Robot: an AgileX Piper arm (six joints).
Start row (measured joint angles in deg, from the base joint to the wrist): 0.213, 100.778, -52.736, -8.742, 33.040, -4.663
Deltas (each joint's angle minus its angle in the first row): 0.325, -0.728, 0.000, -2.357, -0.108, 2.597; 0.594, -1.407, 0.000, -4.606, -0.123, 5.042; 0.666, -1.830, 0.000, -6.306, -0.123, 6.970; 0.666, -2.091, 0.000, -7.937, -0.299, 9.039; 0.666, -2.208, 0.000, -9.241, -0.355, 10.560; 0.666, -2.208, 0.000, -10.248, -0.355, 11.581; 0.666, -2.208, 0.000, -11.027, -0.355, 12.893; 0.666, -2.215, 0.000, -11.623, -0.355, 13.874; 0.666, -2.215, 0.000, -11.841, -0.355, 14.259; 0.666, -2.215, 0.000, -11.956, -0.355, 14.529; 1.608, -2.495, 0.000, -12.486, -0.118, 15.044; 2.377, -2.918, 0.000, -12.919, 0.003, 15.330; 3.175, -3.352, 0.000, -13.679, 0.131, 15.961; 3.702, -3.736, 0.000, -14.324, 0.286, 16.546; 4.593, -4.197, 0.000, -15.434, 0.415, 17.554; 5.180, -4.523, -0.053, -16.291, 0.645, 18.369; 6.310, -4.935, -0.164, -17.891, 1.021, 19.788; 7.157, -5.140, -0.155, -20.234, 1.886, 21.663; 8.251, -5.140, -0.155, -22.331, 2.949, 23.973; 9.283, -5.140, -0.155, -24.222, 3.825, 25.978; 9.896, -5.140, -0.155, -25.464, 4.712, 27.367; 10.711, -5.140, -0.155, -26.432, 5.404, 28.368
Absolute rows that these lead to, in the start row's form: 0.538, 100.050, -52.736, -11.099, 32.932, -2.066; 0.807, 99.371, -52.736, -13.348, 32.917, 0.379; 0.879, 98.948, -52.736, -15.048, 32.917, 2.307; 0.879, 98.687, -52.736, -16.679, 32.741, 4.376; 0.879, 98.570, -52.736, -17.983, 32.685, 5.897; 0.879, 98.570, -52.736, -18.990, 32.685, 6.918; 0.879, 98.570, -52.736, -19.769, 32.685, 8.230; 0.879, 98.563, -52.736, -20.365, 32.685, 9.211; 0.879, 98.563, -52.736, -20.583, 32.685, 9.596; 0.879, 98.563, -52.736, -20.698, 32.685, 9.866; 1.821, 98.283, -52.736, -21.228, 32.922, 10.381; 2.590, 97.860, -52.736, -21.661, 33.043, 10.667; 3.388, 97.426, -52.736, -22.421, 33.171, 11.298; 3.915, 97.042, -52.736, -23.066, 33.326, 11.883; 4.806, 96.581, -52.736, -24.176, 33.455, 12.891; 5.393, 96.255, -52.789, -25.033, 33.685, 13.706; 6.523, 95.843, -52.900, -26.633, 34.061, 15.125; 7.370, 95.638, -52.891, -28.976, 34.926, 17.000; 8.464, 95.638, -52.891, -31.073, 35.989, 19.310; 9.496, 95.638, -52.891, -32.964, 36.865, 21.315; 10.109, 95.638, -52.891, -34.206, 37.752, 22.704; 10.924, 95.638, -52.891, -35.174, 38.444, 23.705
